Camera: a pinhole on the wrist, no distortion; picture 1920 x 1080 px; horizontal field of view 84.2 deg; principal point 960.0 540.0 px. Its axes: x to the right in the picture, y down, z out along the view. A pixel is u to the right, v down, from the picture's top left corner.
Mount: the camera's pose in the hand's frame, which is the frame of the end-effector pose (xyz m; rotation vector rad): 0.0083 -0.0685 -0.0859 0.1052 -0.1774 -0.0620
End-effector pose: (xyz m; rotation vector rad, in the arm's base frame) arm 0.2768 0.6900 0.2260 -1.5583 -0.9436 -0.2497
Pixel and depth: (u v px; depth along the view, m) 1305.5 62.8 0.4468
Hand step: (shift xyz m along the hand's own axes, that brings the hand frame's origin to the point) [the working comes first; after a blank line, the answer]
In the camera's frame: 0.1453 -0.2007 0.4468

0.0605 -0.3222 0.3545
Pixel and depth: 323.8 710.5 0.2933
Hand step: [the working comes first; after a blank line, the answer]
In the camera's frame: -0.1756 0.0471 0.2933

-0.2144 -0.0384 0.1760
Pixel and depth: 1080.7 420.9 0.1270
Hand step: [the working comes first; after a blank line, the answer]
In the camera's frame: 0.0144 -0.0142 0.1270

-0.0010 -0.0962 0.0393
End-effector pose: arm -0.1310 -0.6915 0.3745 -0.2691 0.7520 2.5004
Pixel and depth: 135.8 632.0 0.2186
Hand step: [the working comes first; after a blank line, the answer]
In the camera's frame: -0.1696 0.0189 0.2186

-0.1965 -0.0593 0.1008
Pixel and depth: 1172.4 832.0 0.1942
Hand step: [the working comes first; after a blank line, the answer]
In the camera's frame: 0.0388 0.0534 0.1942

0.0144 -0.0375 0.1168
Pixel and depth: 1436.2 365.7 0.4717
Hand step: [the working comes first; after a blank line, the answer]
In the camera's frame: 0.2114 -0.0774 0.4717

0.1274 -0.2069 0.4038
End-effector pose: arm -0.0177 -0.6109 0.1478 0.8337 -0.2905 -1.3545
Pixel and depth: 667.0 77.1 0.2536
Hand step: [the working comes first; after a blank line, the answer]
In the camera's frame: -0.0699 -0.1105 0.2536

-0.1116 -0.1983 0.1381
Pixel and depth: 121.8 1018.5 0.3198
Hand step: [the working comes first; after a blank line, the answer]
In the camera's frame: -0.2523 0.1440 0.3198

-0.2894 0.0607 0.1994
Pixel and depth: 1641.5 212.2 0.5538
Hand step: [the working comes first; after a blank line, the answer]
In the camera's frame: 0.3552 -0.1709 0.5538

0.2491 -0.3180 0.4988
